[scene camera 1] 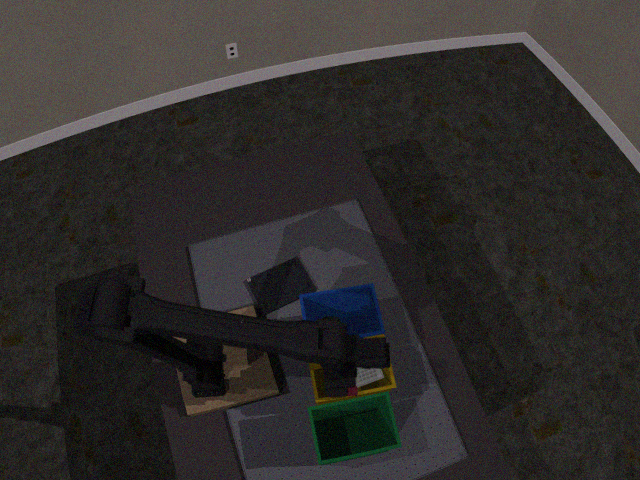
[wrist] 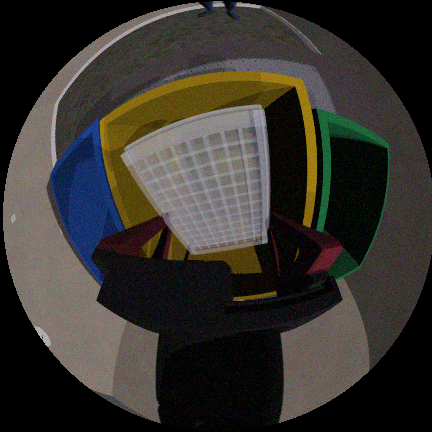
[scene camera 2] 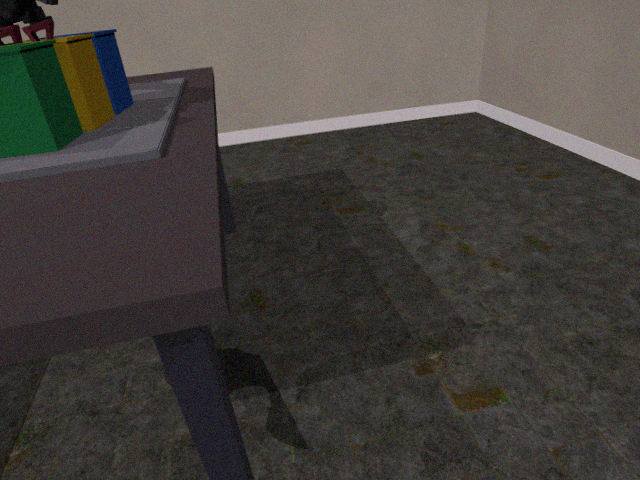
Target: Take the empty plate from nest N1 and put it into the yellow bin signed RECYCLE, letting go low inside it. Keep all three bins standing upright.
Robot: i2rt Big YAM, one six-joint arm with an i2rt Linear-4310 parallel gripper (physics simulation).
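Where they show: gripper, fingertip midpoint: (wrist: 218, 216); arm's base, origin of the base link: (scene camera 1: 207, 374).
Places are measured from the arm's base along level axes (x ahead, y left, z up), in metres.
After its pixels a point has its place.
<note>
A pale gridded plate (scene camera 1: 369, 376) @[z 0.145, x 0.394, y -0.091 m] (wrist: 215, 185) @[z 0.139, x 0.377, y -0.069 m] is between the red fingers of my gripper (scene camera 2: 25, 35) (wrist: 218, 216) @[z 0.112, x 0.341, y -0.067 m], which is shut on it. In the wrist view the plate lies within the outline of the yellow bin's opening; how deep it hangs is hard to tell. The yellow bin (scene camera 1: 330, 399) @[z 0.154, x 0.300, y -0.132 m] (scene camera 2: 85, 82) @[z 0.067, x 0.442, y -0.100 m] (wrist: 310, 165) @[z 0.154, x 0.390, y -0.126 m] stands upright; its sign does not show. In scene view 2 the fingers are about at rim height, their lower ends hidden behind the green bin (scene camera 1: 372, 428) @[z -0.023, x 0.402, y -0.192 m] (scene camera 2: 25, 98) @[z 0.072, x 0.408, y -0.260 m] (wrist: 324, 170) @[z 0.154, x 0.388, y -0.137 m]. Nest N1 cannot be made out.
The blue bin (scene camera 1: 343, 310) @[z 0.030, x 0.376, y 0.124 m] (scene camera 2: 111, 72) @[z 0.066, x 0.442, y 0.041 m] (wrist: 82, 200) @[z 0.107, x 0.383, y 0.124 m] and the green bin stand upright, close on either side of the yellow one. A tan board (scene camera 1: 258, 390) @[z -0.007, x 0.129, y -0.054 m] lies under the arm, and a dark flat pad (scene camera 1: 281, 284) @[z -0.014, x 0.222, y 0.245 m] is behind it. A person's feet show in the wrist view.
</note>
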